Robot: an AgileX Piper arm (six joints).
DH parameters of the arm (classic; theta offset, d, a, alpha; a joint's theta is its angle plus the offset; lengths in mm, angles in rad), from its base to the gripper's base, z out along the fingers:
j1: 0 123 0 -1.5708
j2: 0.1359 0 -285.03 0
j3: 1.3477 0 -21.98 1.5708
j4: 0 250.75 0 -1.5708
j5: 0 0 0 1.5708
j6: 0 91 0 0
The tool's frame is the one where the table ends.
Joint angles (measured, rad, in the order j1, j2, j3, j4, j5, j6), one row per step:
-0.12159, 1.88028, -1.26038, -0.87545, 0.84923, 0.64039
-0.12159, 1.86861, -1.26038, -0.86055, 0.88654, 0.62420
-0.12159, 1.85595, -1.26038, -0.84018, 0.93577, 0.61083
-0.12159, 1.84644, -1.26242, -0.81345, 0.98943, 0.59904
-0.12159, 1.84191, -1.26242, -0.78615, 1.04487, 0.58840
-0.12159, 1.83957, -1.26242, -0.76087, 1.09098, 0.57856
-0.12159, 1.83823, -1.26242, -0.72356, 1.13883, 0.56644
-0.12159, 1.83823, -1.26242, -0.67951, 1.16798, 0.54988
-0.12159, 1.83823, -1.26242, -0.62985, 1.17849, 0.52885
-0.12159, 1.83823, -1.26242, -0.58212, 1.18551, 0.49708
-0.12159, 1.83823, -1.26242, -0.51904, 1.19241, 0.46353
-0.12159, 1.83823, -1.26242, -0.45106, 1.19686, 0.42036
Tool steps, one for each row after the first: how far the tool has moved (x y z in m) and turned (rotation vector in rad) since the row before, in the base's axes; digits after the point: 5 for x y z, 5 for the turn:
-0.00440, -0.00048, 0.00380, -0.00377, 0.02249, -0.01993
-0.00570, -0.00041, 0.00392, -0.00079, 0.02806, -0.03213
-0.00568, -0.00001, 0.00299, 0.00551, 0.03148, -0.03848
-0.00580, 0.00028, 0.00071, 0.00812, 0.03991, -0.03974
-0.00476, 0.00061, 0.00005, 0.01023, 0.03570, -0.03265
-0.00505, 0.00157, -0.00076, 0.02167, 0.03894, -0.03649
-0.00335, 0.00253, -0.00167, 0.03323, 0.02822, -0.02393
-0.00172, 0.00331, -0.00209, 0.04302, 0.01504, -0.01156
-0.00129, 0.00335, -0.00192, 0.04340, 0.01738, 0.00106
-0.00137, 0.00462, -0.00236, 0.05770, 0.01529, -0.00350
-0.00103, 0.00518, -0.00231, 0.06401, 0.01501, 0.00507

